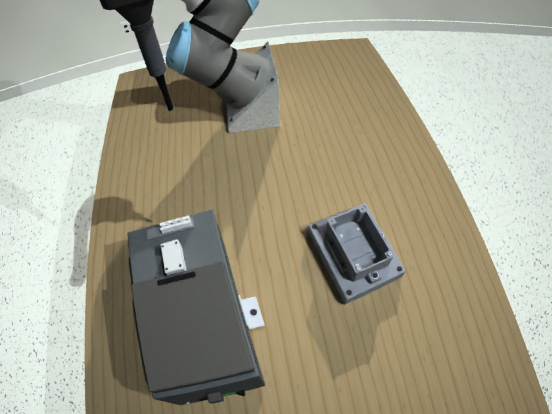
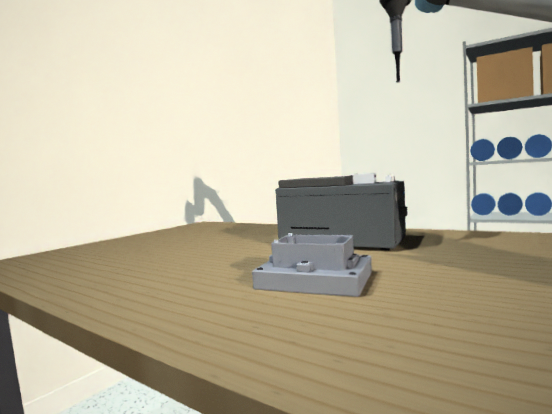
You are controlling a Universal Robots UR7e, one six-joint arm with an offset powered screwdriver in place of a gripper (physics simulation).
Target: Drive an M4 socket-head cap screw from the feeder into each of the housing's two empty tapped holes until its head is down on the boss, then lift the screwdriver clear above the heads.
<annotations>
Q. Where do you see a grey fixture block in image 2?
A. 327,282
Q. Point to a dark screw feeder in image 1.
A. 201,245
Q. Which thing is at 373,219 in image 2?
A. A dark screw feeder.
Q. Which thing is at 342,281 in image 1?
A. A grey fixture block.
</annotations>
